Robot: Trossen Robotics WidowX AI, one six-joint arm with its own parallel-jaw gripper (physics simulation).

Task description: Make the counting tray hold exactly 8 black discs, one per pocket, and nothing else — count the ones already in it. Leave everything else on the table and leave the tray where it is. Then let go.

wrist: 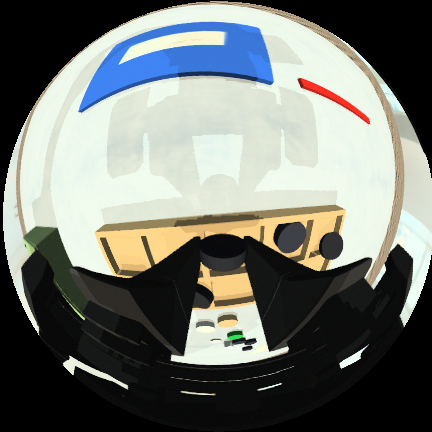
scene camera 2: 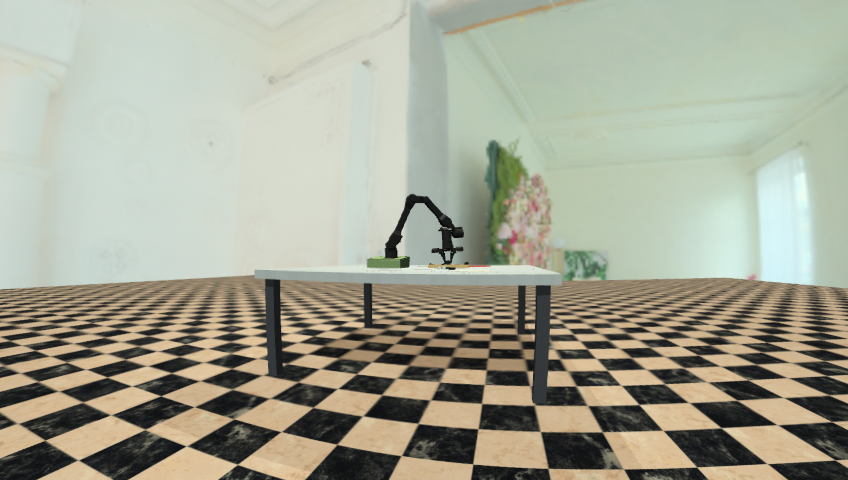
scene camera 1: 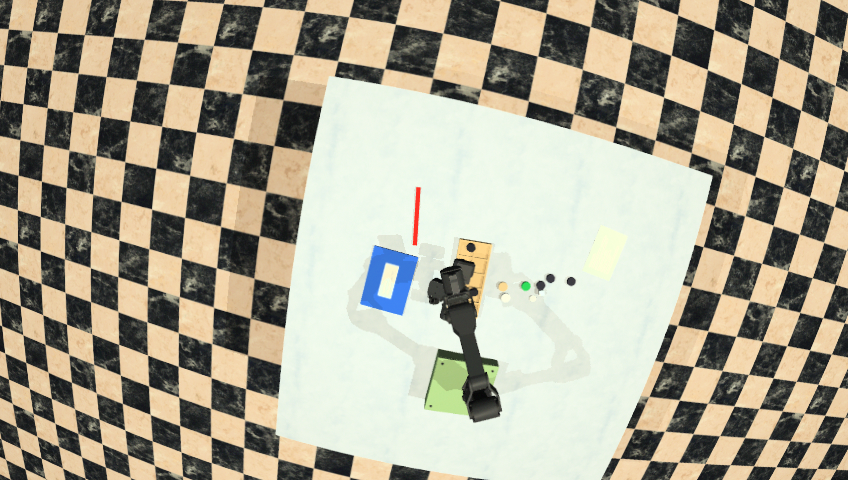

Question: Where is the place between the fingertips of my gripper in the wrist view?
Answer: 221,241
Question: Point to a tan counting tray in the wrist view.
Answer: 129,248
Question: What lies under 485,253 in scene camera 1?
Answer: A tan counting tray.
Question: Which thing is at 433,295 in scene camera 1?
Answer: My gripper.
